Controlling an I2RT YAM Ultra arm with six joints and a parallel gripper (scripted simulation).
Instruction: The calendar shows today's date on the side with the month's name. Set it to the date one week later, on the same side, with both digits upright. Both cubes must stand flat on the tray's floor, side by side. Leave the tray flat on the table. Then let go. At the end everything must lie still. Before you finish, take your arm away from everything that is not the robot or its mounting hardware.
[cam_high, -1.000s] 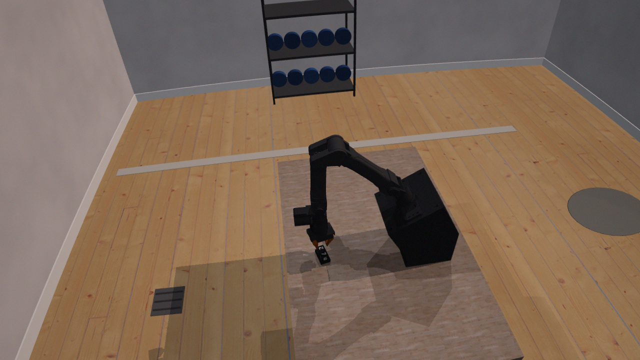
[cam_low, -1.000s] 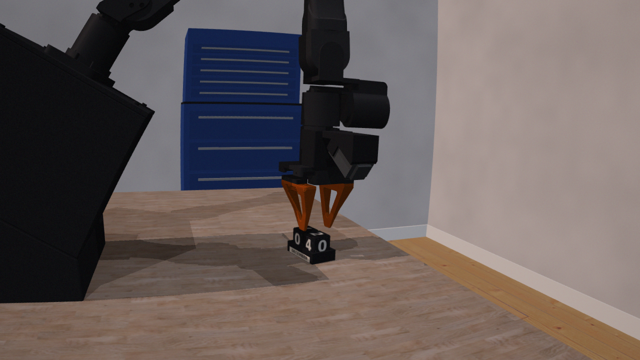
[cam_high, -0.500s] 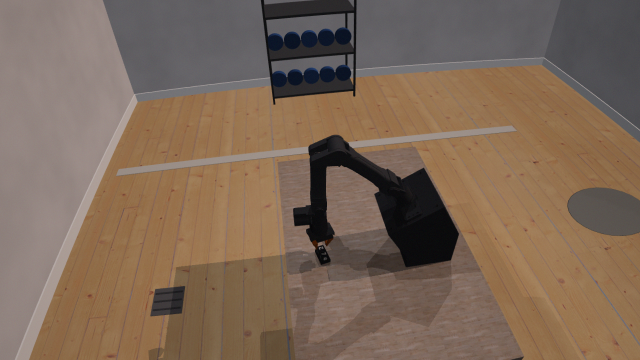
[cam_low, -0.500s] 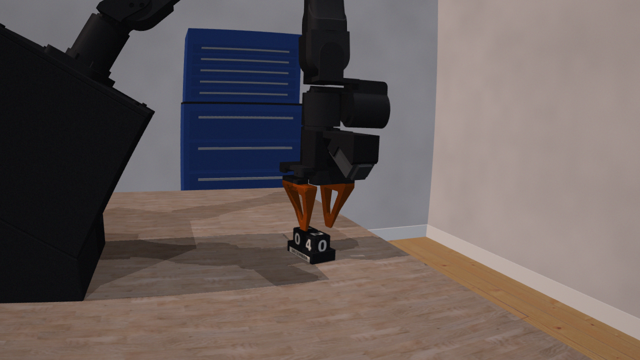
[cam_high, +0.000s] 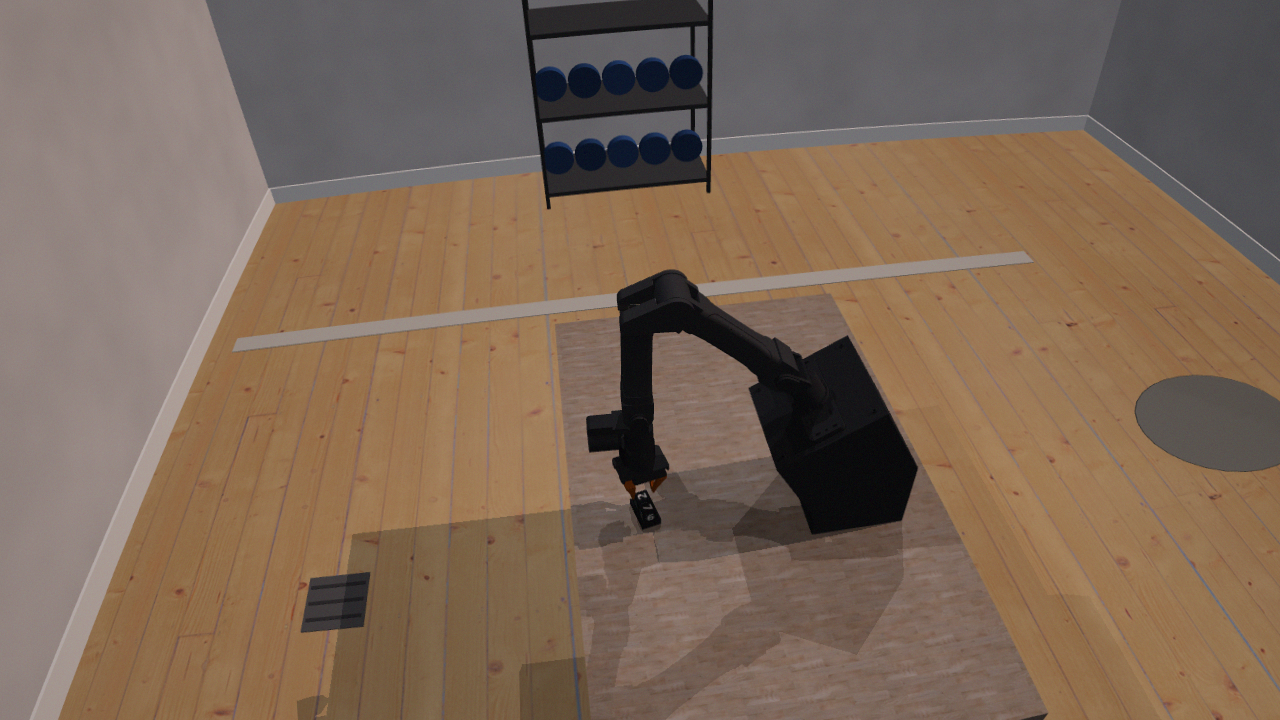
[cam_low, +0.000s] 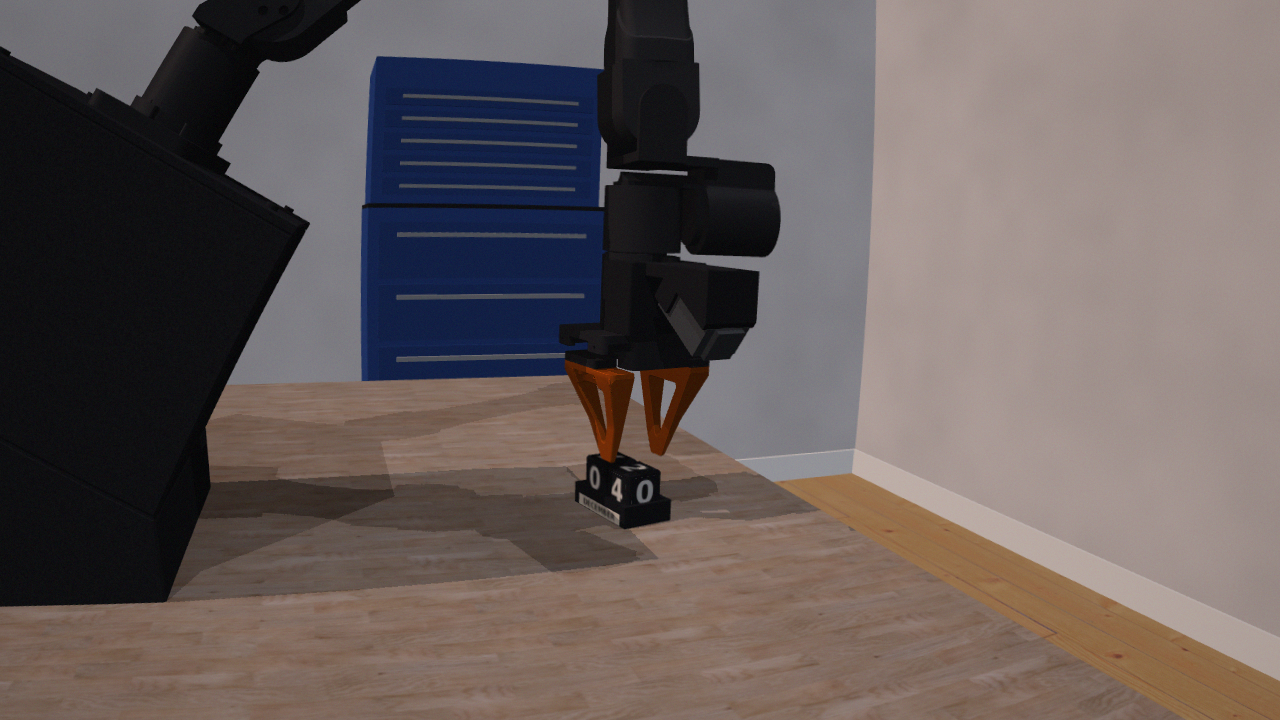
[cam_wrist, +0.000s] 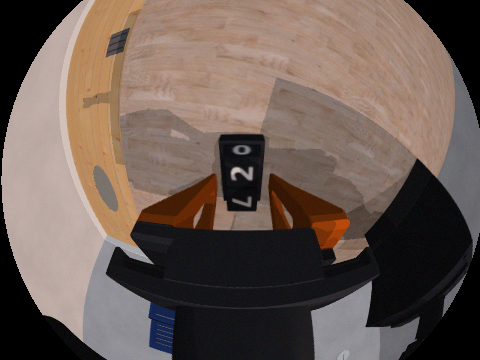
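Now: the black tray 5 cm below my hand and 2 cm to the left of it.
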